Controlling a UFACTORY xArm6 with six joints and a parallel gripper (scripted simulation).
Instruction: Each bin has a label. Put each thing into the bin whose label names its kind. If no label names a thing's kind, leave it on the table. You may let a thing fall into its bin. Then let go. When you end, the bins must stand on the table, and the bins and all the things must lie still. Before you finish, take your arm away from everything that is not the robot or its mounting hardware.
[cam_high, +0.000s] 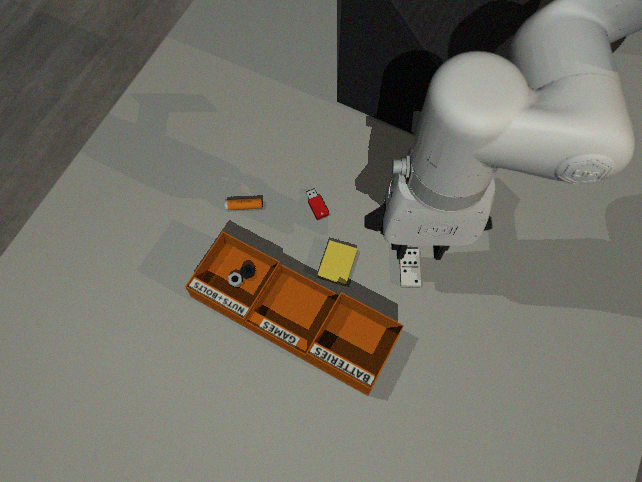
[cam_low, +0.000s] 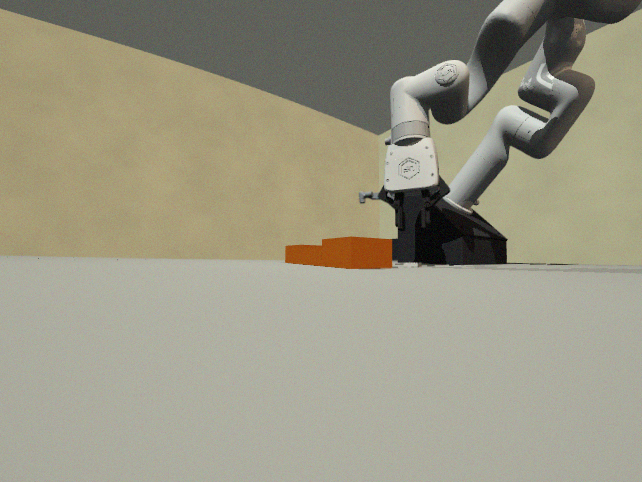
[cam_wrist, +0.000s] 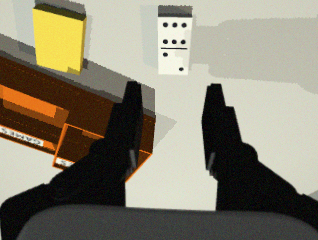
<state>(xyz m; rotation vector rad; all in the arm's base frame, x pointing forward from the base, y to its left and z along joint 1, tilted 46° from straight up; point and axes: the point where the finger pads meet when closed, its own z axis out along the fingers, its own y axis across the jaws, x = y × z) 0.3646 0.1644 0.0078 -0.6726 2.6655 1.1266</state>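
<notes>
Now: the white domino 80 mm below my hand. The rest, counted from my hand: black hex nut: 180 mm to the right, 110 mm ahead, 70 mm below; then red USB stick: 150 mm to the right, 90 mm below, 20 mm behind; then yellow block: 80 mm to the right, 80 mm below, 40 mm ahead.
</notes>
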